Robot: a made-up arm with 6 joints. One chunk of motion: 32 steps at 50 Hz.
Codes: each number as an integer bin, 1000 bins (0 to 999) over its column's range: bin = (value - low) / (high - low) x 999, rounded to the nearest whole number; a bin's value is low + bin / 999 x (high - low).
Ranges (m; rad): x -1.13..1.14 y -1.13..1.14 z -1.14..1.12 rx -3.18..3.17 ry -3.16..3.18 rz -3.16..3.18
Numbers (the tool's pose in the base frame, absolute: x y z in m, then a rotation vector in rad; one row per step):
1: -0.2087 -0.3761 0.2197 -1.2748 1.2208 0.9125
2: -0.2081 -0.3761 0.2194 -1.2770 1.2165 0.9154
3: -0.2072 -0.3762 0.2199 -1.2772 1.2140 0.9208
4: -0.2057 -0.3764 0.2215 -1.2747 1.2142 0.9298
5: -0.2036 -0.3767 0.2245 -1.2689 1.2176 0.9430
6: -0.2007 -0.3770 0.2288 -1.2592 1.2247 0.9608
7: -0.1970 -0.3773 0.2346 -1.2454 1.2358 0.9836
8: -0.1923 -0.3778 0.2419 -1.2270 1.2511 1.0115
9: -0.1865 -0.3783 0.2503 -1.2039 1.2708 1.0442
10: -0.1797 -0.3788 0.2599 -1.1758 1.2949 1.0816
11: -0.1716 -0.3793 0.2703 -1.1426 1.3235 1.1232
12: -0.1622 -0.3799 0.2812 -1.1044 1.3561 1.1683
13: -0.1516 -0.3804 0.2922 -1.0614 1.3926 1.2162
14: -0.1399 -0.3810 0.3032 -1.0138 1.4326 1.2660
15: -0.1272 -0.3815 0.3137 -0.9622 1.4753 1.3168
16: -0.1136 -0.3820 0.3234 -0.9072 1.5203 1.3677
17: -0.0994 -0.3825 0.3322 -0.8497 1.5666 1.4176
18: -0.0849 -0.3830 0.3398 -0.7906 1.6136 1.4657
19: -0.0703 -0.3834 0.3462 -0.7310 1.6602 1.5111
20: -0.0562 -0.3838 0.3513 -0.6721 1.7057 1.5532
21: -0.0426 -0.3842 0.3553 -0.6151 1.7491 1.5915
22: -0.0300 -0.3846 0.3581 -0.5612 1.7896 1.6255
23: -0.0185 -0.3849 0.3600 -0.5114 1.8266 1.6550
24: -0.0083 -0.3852 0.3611 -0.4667 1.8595 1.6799
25: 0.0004 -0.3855 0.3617 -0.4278 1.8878 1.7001
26: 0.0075 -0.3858 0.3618 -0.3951 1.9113 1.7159
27: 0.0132 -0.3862 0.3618 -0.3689 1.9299 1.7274
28: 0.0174 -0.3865 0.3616 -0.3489 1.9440 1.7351
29: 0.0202 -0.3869 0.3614 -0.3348 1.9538 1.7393
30: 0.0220 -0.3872 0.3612 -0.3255 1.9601 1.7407
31: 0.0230 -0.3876 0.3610 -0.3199 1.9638 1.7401
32: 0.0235 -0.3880 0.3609 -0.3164 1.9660 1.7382
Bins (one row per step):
1: 405 332 601 300 690 642
2: 406 332 601 299 690 642
3: 406 332 601 299 689 643
4: 407 332 602 300 689 644
5: 408 332 603 301 690 647
6: 409 331 605 302 691 649
7: 411 331 608 304 693 653
8: 413 331 611 307 695 657
9: 415 331 615 311 698 662
10: 418 331 619 315 702 668
11: 422 330 623 321 706 675
12: 426 330 628 327 712 682
13: 431 330 633 333 717 690
14: 436 330 638 341 724 697
15: 441 329 643 349 730 705
16: 447 329 647 358 737 713
17: 454 329 651 367 745 721
18: 460 329 654 376 752 729
19: 466 329 657 385 760 736
20: 473 328 659 395 767 743
21: 479 328 661 404 774 749
22: 484 328 662 412 780 754
23: 489 328 663 420 786 759
24: 494 328 664 427 791 763
25: 497 328 664 433 795 766
26: 501 328 664 438 799 768
27: 503 327 664 442 802 770
28: 505 327 664 445 804 771
29: 506 327 664 448 806 772
30: 507 327 664 449 807 772
31: 507 327 663 450 807 772
32: 508 327 663 451 808 772

